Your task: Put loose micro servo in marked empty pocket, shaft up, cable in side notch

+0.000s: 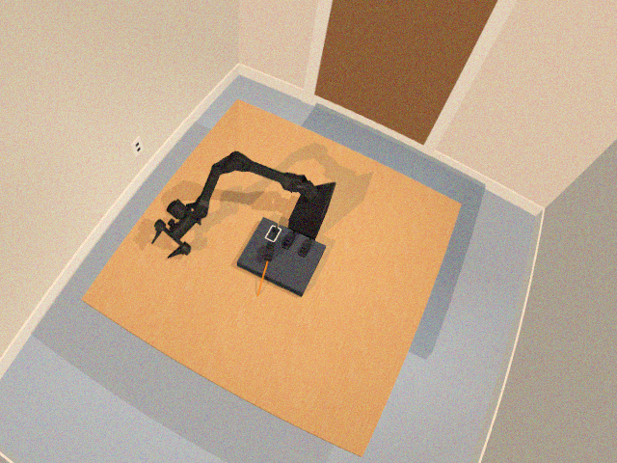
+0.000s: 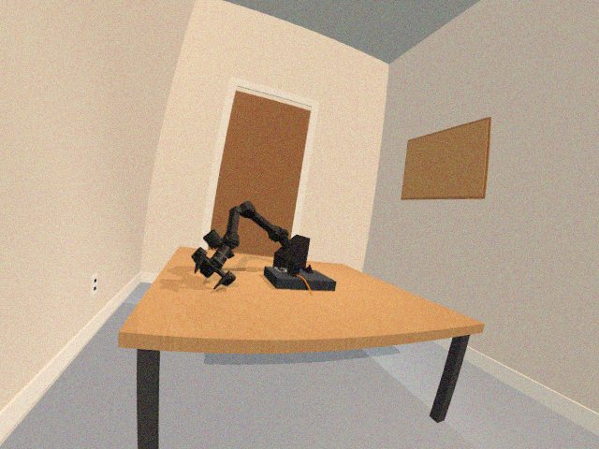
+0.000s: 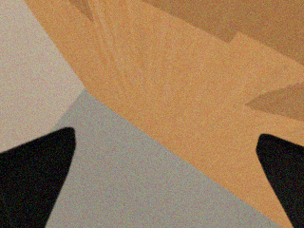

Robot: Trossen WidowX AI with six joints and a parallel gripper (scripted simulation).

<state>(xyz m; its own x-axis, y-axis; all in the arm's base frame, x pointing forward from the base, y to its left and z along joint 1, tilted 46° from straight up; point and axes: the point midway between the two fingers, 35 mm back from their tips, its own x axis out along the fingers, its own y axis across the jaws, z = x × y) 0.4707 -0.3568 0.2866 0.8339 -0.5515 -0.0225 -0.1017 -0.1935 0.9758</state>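
My gripper tip is 460 mm to the right of the deck, 190 mm past it and 20 mm above it.
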